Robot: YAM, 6 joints.
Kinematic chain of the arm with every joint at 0, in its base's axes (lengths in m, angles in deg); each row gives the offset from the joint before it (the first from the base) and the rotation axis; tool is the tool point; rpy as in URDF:
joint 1: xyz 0 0 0.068 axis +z
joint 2: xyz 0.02 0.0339 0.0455 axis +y
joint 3: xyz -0.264 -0.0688 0 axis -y
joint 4: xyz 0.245 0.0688 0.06 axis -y
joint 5: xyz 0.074 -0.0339 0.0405 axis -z
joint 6: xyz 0.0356 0 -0.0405 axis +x
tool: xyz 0 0 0 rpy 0 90 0
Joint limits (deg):
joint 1: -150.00..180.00
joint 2: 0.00..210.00
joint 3: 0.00..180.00
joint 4: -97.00..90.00
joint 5: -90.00..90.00
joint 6: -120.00..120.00
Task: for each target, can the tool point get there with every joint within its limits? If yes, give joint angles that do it. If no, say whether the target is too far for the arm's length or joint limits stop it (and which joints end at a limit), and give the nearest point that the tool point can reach.
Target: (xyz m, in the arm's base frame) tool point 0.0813 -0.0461 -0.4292
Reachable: no: joint limits stop it (at a limit: joint 2) | nearest point 0.1050 -0.0596 -0.3570 | short by 0.077 m
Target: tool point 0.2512 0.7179 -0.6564
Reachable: no: too far | nearest point 0.1569 0.4484 -0.3007 | short by 0.456 m
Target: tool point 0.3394 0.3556 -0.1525
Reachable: yes | joints 47.70 179.87 101.14 58.01 19.20 26.81
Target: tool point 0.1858 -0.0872 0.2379
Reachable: yes | joints -19.37 65.31 13.72 74.00 35.43 -85.90
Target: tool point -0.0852 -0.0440 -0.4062
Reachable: no: joint limits stop it (at a limit: joint 1, joint 2) | nearest point -0.1013 -0.0564 -0.3551 | short by 0.055 m
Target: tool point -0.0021 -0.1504 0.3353
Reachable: yes | joints -91.73 33.34 27.48 28.45 -3.87 7.35
